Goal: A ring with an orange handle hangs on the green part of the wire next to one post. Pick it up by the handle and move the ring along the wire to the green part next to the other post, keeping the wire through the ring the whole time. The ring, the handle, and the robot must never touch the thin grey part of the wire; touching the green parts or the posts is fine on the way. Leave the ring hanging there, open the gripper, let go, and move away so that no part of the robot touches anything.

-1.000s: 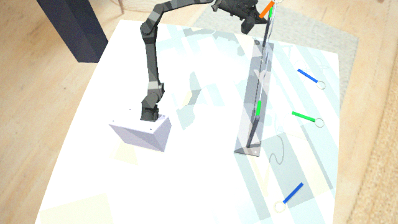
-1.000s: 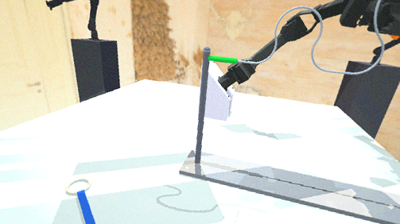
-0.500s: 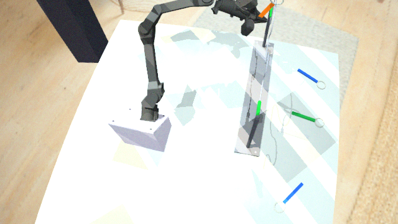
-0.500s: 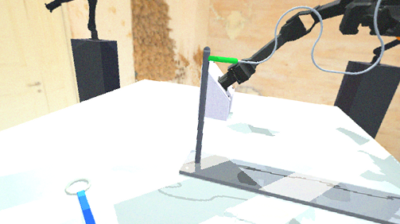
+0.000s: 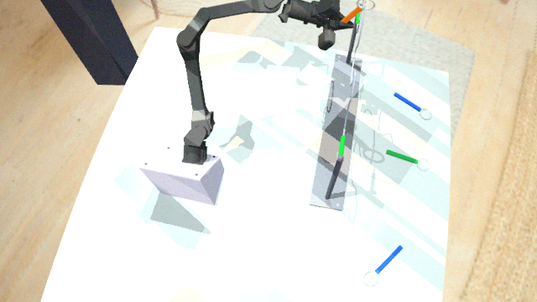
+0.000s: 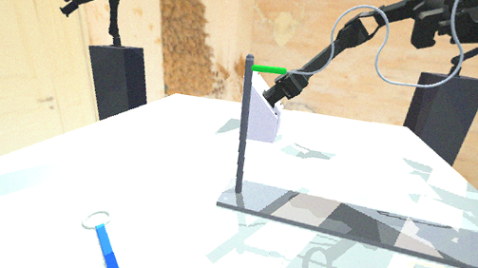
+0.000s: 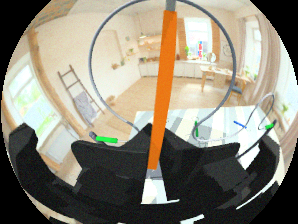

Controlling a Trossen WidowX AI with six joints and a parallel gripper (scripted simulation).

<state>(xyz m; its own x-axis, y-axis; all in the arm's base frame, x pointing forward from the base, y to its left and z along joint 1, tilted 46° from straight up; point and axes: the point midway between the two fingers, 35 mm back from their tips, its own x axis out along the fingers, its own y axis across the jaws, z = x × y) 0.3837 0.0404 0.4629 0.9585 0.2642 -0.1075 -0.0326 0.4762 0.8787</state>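
Right now the orange-handled ring is 2 cm to the right of my gripper tip and 8 cm above it.
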